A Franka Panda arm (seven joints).
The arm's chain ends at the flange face. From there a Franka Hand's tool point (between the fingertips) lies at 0.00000 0.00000 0.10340 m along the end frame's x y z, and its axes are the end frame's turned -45 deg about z.
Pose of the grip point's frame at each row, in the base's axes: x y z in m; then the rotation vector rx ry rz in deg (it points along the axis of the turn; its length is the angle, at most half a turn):
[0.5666, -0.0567, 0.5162, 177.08, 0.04, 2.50]
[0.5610, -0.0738, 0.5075, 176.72, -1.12, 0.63]
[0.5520, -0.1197, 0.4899, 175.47, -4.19, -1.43]
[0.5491, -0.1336, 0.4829, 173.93, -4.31, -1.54]
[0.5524, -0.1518, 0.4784, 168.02, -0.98, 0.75]
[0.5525, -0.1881, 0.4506, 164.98, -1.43, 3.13]
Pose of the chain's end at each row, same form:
[0.5637, -0.0515, 0.6194, 164.37, -68.04, 4.05]
[0.5603, -0.0679, 0.6107, 163.20, -68.81, 2.52]
[0.5539, -0.1117, 0.5930, 160.50, -71.01, 1.30]
[0.5512, -0.1228, 0.5857, 159.10, -70.57, 2.07]
[0.5516, -0.1303, 0.5795, 155.73, -65.57, 7.48]
[0.5489, -0.1613, 0.5504, 153.37, -65.09, 11.31]

